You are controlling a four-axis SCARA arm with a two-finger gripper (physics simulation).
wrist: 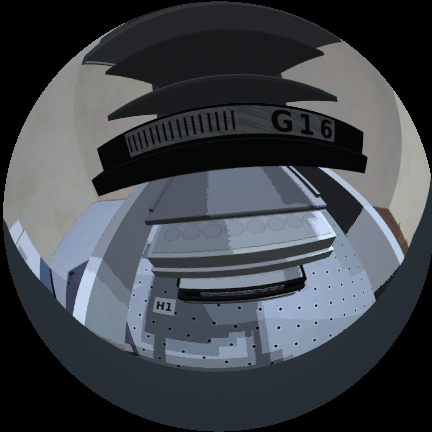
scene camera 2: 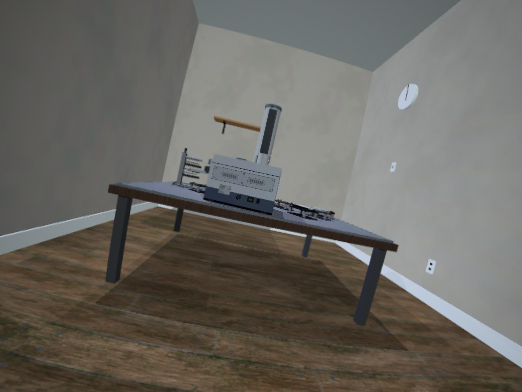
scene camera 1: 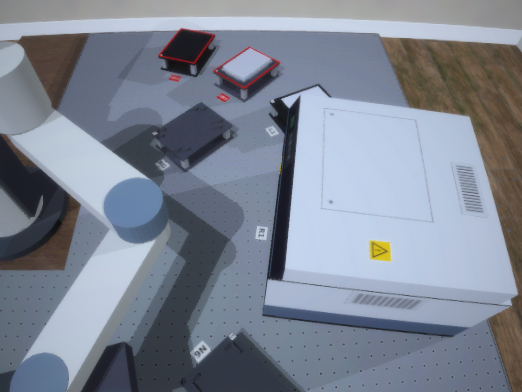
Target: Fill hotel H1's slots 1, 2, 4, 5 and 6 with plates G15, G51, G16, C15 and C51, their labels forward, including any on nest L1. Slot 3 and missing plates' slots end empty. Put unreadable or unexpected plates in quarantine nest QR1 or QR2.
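Places are measured from the arm's base along level axes (x ahead, y left, z up), in centimetres.
Pixels of known places: arm's base, origin of its link: (scene camera 1: 15, 213).
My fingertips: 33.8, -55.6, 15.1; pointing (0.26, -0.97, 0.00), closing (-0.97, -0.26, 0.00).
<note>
Ahead of a thing's pixels: the offset from my fingertips to its top centre, as dx, dy, dz. "spot": to the spot under its first point.
In the wrist view a black plate labelled G16 @(-0.4, +1.9, +4.0) (wrist: 230, 131), label forward, sits on a hotel shelf above a bare dark shelf @(spot: -1.2, +6.2, -0.2) (wrist: 235, 212). Below that, a clear-topped plate with wells @(-0.5, +1.9, -0.5) (wrist: 240, 240) shows no readable label. A black-edged plate @(-0.4, +1.9, -4.4) (wrist: 240, 292) lies lowest, its label too foreshortened to read, near the H1 tag. Upper shelves @(spot: -0.8, +3.8, +5.1) (wrist: 222, 92) carry no plate. Hotel H1 (scene camera 2: 181, 169) stands upright at the table's left in scene view 2. My gripper's fingers do not show in any view. A white plate @(+22.1, +100.8, -7.4) (scene camera 1: 247, 65) sits on a red-rimmed quarantine nest @(+22.1, +100.8, -8.2) (scene camera 1: 244, 86).
Another red-rimmed nest @(+3.9, +112.0, -8.2) (scene camera 1: 187, 46) has a black top. A dark nest tagged RG @(+8.0, +75.7, -7.8) (scene camera 1: 195, 132) stands nearer. Nest L1 @(spot: +30.5, +84.5, -13.3) (scene camera 1: 278, 116), partly hidden, bears a pale surface. A large white instrument @(+45.2, +45.2, +10.6) (scene camera 1: 390, 165) stands right of my arm (scene camera 1: 87, 165). A dark nest @(spot: +19.2, +20.4, -8.9) (scene camera 1: 240, 367) lies at the bottom.
</note>
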